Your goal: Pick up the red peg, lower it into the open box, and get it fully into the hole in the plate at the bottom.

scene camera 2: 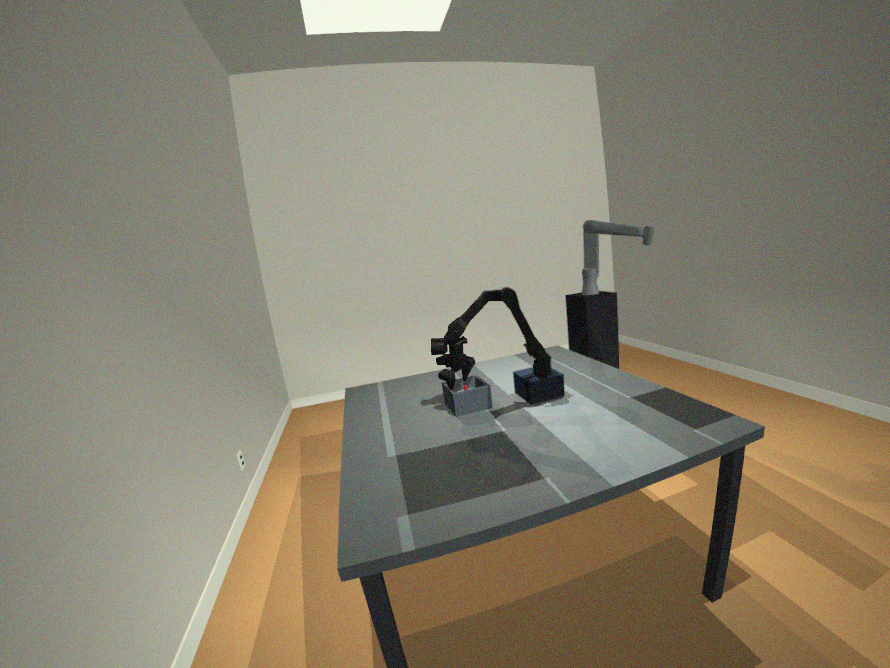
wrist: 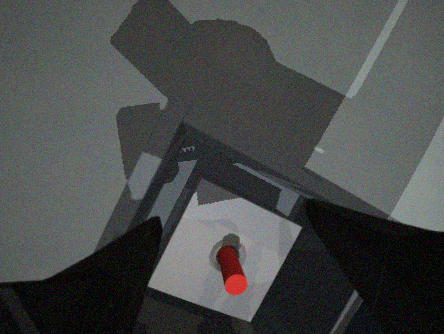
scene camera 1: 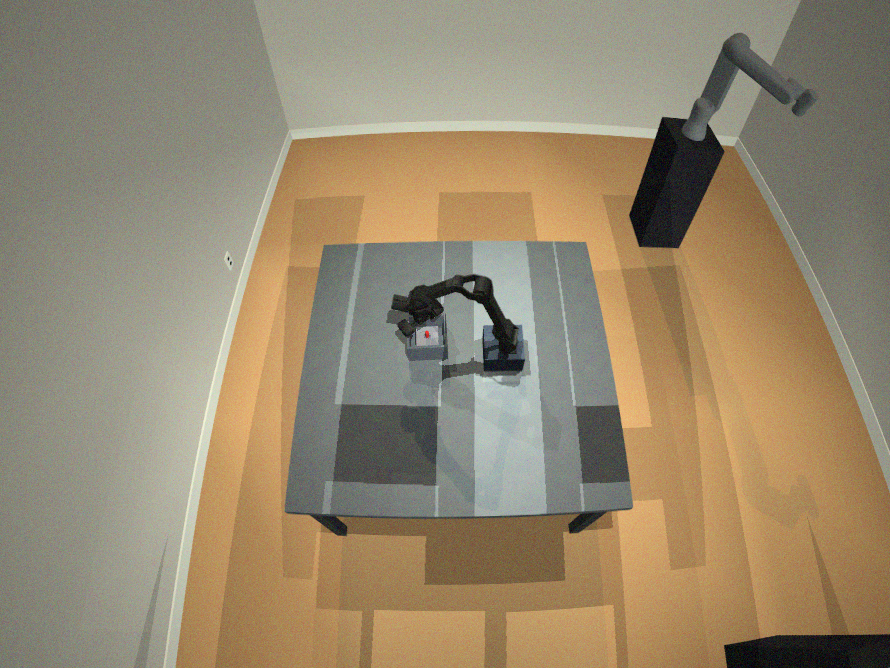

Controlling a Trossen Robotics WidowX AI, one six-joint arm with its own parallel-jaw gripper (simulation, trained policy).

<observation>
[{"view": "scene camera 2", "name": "my gripper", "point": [458,385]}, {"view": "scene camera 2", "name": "grey box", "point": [480,398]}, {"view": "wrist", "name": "my gripper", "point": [234,214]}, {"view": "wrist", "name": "red peg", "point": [234,278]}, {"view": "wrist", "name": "plate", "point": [214,214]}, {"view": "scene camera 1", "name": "grey box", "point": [433,352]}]
</observation>
